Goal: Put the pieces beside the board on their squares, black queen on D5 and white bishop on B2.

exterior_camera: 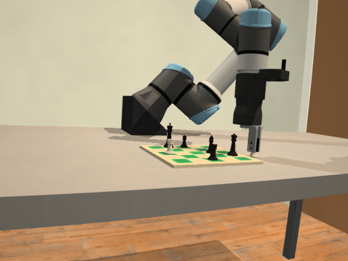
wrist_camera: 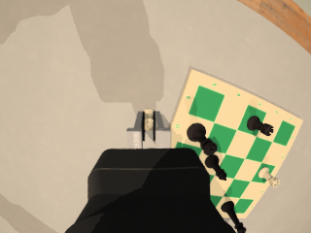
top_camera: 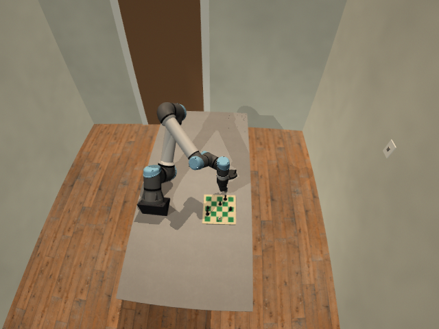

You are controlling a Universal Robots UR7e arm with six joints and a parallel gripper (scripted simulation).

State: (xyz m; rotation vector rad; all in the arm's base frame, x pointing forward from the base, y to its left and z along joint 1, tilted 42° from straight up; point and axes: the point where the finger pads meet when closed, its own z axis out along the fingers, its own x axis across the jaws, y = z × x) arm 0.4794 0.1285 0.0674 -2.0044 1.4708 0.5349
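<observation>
My gripper is now 180 mm to the left of the black king, 110 mm past it and 10 mm below it. From my hand the other things lie so: chessboard 140 mm to the right, 40 mm behind, 30 mm below; then black queen 60 mm to the right; then black pawn 140 mm to the right, 120 mm behind, 10 mm below.
</observation>
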